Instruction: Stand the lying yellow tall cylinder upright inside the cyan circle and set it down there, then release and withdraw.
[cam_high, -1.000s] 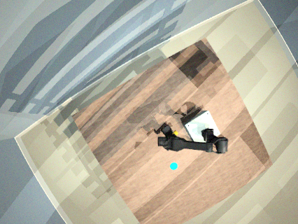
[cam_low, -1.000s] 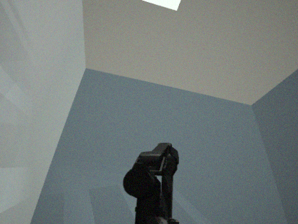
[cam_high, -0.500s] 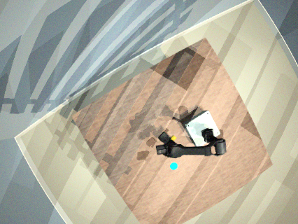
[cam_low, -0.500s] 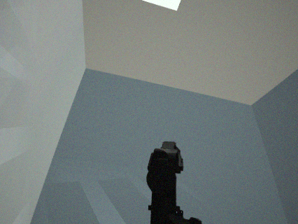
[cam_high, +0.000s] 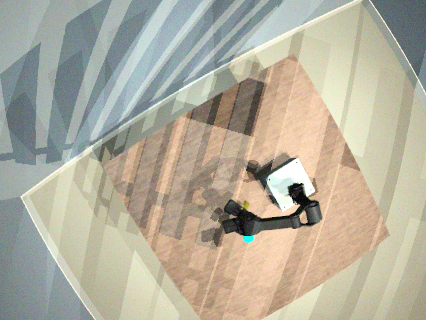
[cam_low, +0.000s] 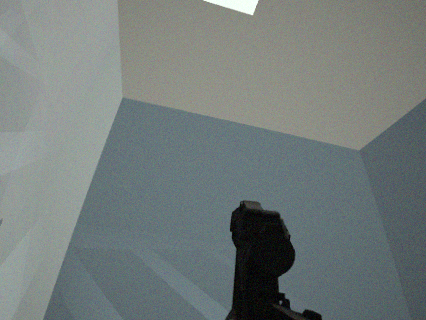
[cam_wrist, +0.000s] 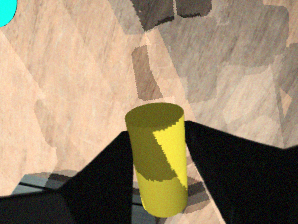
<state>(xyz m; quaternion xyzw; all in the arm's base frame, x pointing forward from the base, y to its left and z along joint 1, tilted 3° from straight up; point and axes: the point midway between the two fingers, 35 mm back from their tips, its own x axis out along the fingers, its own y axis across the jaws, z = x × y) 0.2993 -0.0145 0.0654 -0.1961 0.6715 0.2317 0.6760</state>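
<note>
My gripper tip is now 190 mm to the right of the cyan circle, 140 mm above it and 10 mm short of it. Also, from my gripper tip: yellow tall cylinder 20 mm behind, 10 mm to the right.
</note>
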